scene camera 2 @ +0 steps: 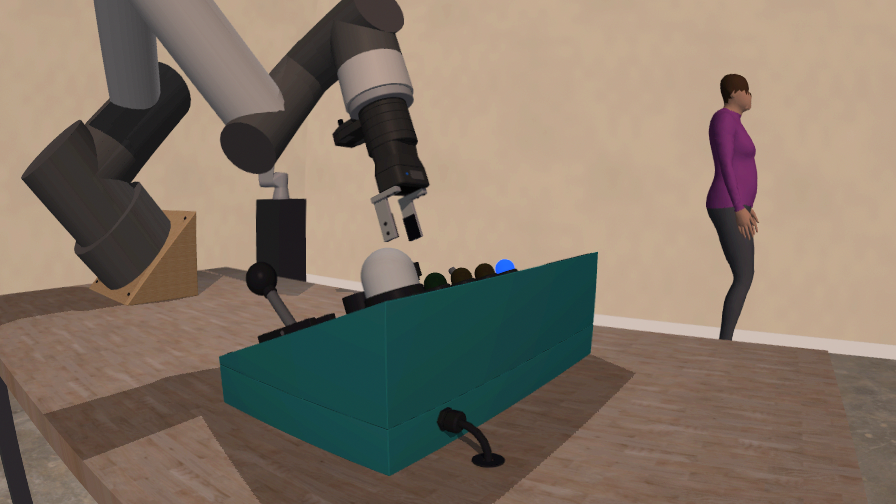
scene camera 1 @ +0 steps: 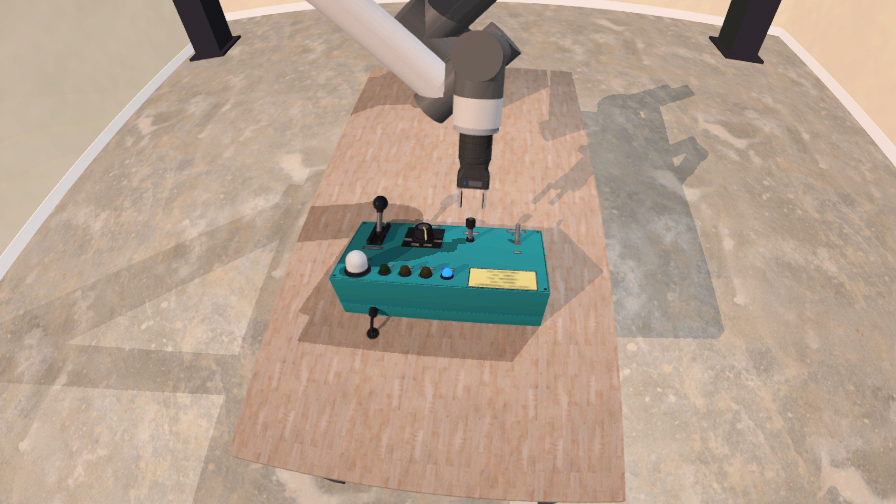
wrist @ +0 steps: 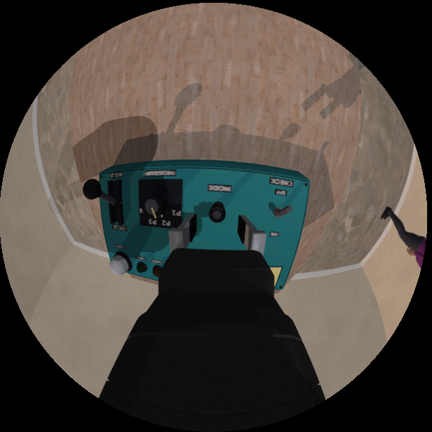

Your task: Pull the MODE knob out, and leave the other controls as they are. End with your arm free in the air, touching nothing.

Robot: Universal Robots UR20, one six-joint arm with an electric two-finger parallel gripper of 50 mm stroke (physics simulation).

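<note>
The MODE knob [scene camera 1: 470,223] [wrist: 217,212] is a black cap. It stands out from the teal control box [scene camera 1: 438,300] [scene camera 2: 488,338] [wrist: 297,210] on a grey shaft that shows in scene camera 1. My gripper [scene camera 1: 472,206] [scene camera 2: 401,239] [wrist: 216,222] is open and empty. Its fingertips are above the box, apart from the knob, with one finger to each side of it in the wrist view. The lamp [scene camera 1: 446,273] [scene camera 2: 505,267] at the right end of the lamp row glows blue. Most of the knob is hidden behind the white dome in scene camera 2.
A ball-topped lever [scene camera 1: 380,203] [scene camera 2: 261,278] [wrist: 92,189], the PROGRAM rotary knob [scene camera 1: 423,231] [wrist: 151,206], the CHECK toggle [scene camera 1: 517,233] [wrist: 283,211] and a white dome [scene camera 1: 356,262] [scene camera 2: 388,273] [wrist: 119,265] stand on the box. A person [scene camera 2: 733,156] stands beyond the table.
</note>
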